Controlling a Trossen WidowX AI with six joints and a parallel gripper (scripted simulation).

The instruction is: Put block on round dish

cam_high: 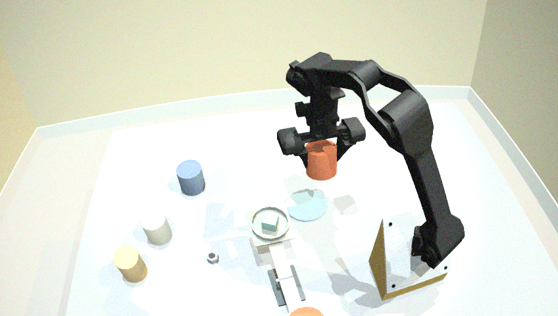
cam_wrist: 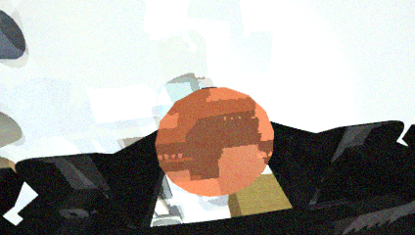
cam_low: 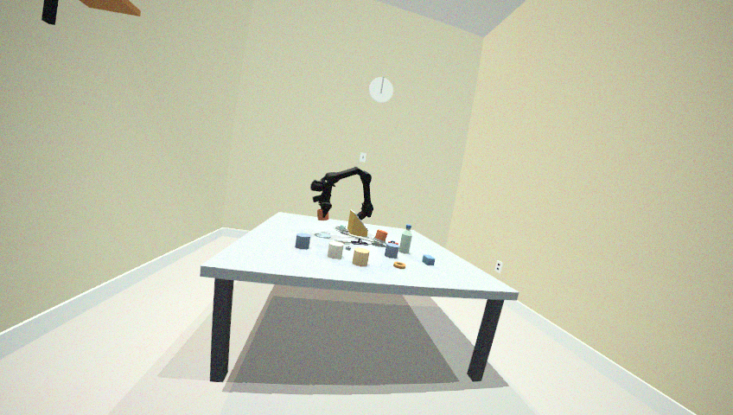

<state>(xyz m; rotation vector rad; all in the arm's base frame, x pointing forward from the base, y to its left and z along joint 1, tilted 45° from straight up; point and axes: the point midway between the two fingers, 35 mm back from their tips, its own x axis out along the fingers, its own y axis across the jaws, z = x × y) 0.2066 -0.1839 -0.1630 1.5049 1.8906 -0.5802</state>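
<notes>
The small green block is 120 mm ahead of my gripper tip, 130 mm to the left of it and 30 mm below it. From my gripper tip the other things lie so: small grey nut: 250 mm ahead, 180 mm to the left, 110 mm below; then round dish: 30 mm ahead, 20 mm to the left, 110 mm below; then small balance: 90 mm ahead, 250 mm to the left, 80 mm below.
</notes>
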